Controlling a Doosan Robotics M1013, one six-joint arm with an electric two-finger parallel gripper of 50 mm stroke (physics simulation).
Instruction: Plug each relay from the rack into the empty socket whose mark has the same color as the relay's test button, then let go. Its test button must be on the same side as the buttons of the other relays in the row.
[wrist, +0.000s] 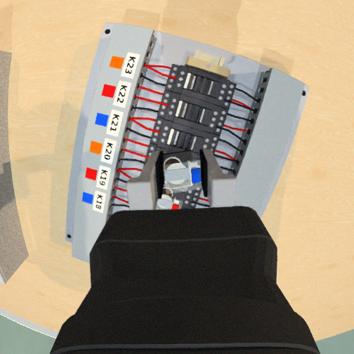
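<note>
My gripper (181, 164) is shut on a clear relay (176, 178) with a blue test button (196, 175) on its right side. It holds the relay over the socket row, below the K21 socket in the view; height is hard to judge. Three empty black sockets show: K23 (200, 85), K22 (191, 111) and K21 (182, 138). The blue K21 mark (101, 119) is at the left. A seated relay (166, 201) with a red button (175, 206) on its right side shows partly below. The held relay and gripper hide the rest of the row.
The left grey duct (134, 42) bears coloured marks K23 to K18, including a second blue mark (87, 197). Red and black wires run from both sides of the sockets to the ducts. A beige end block (208, 66) sits above K23. A grey speckled block (10, 200) stands at the left edge.
</note>
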